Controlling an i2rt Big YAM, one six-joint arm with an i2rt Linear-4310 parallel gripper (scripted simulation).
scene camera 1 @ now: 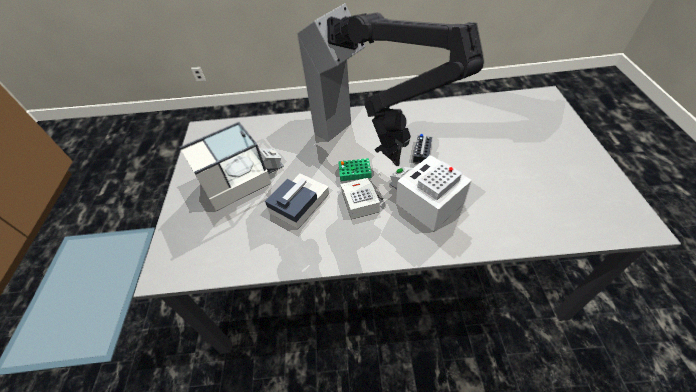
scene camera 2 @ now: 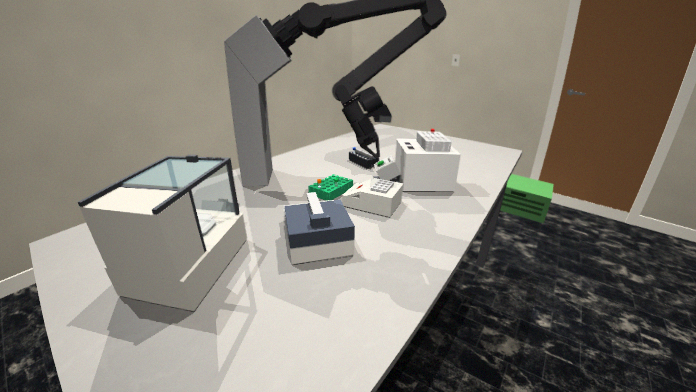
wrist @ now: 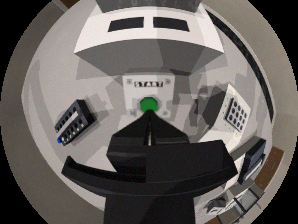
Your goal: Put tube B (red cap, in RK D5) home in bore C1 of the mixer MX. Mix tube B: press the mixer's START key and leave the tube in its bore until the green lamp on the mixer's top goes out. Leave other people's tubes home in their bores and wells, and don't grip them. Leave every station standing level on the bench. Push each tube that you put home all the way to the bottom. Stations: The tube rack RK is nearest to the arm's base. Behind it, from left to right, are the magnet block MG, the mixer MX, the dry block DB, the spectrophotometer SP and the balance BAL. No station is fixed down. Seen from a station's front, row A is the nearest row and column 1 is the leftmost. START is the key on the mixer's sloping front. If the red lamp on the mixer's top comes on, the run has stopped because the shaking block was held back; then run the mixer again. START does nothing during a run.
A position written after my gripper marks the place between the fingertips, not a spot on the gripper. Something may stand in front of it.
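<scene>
There's a dry block DB point(scene camera 2: 373, 196) point(scene camera 1: 360, 197) point(wrist: 222, 113) that I can see, and a spectrophotometer SP point(scene camera 2: 316, 230) point(scene camera 1: 293, 202) point(wrist: 247, 159) too. I can also see a glass-walled balance BAL point(scene camera 2: 172, 256), and my gripper point(wrist: 149, 113) is visible as well.
</scene>
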